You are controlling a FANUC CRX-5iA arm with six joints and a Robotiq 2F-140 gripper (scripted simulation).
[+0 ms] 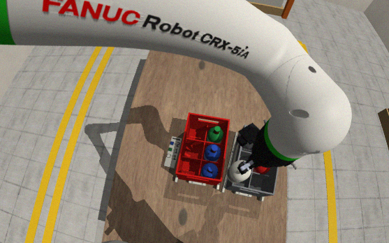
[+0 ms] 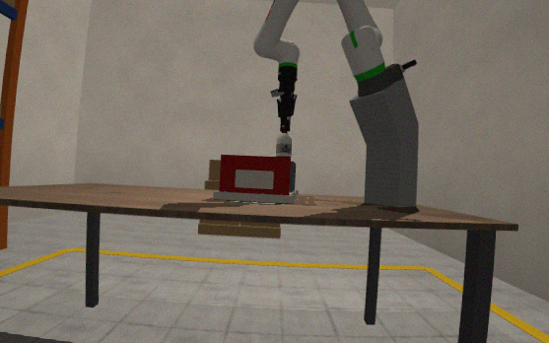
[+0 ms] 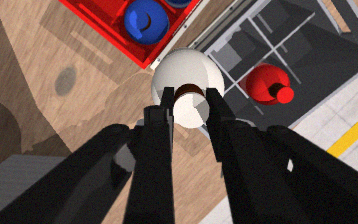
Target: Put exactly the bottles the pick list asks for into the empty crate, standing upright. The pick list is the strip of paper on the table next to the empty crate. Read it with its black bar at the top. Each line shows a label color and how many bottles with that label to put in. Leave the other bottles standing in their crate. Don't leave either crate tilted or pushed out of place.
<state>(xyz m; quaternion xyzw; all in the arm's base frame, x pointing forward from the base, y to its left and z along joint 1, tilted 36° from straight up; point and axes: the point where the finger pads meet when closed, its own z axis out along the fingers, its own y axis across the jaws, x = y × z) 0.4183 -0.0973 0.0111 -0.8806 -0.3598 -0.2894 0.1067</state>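
My hand is 80 mm above the white-label bottle. Also, from my hand: grey crate: 270 mm below, 100 mm ahead, 80 mm to the right; then red-label bottle: 260 mm below, 130 mm to the right, 100 mm ahead; then blue-label bottle: 260 mm below, 120 mm to the left, 80 mm ahead.
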